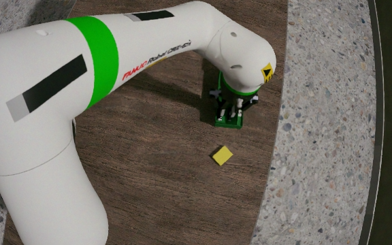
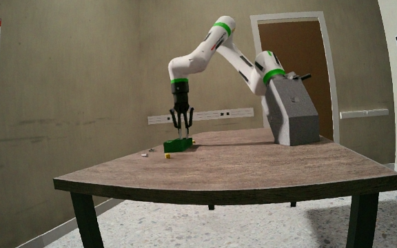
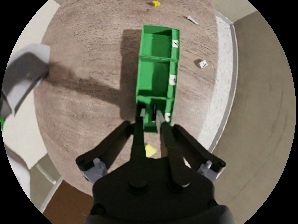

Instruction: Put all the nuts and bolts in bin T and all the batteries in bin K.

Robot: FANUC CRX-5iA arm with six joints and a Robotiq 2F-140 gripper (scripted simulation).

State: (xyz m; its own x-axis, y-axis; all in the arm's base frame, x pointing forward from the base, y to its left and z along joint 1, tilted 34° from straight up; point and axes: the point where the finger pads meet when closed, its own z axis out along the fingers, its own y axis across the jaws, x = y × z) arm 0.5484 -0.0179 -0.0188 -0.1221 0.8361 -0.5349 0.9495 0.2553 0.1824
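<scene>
The pale bolt lies 320 mm to the left of my hand, 60 mm ahead of it and 50 mm below it. Also, from my hand: yellow cube (350 mm to the left, 50 mm below, 50 mm behind); then green bins (80 mm to the left, 40 mm below); then white nut (160 mm to the left, 120 mm ahead, 50 mm below).
</scene>
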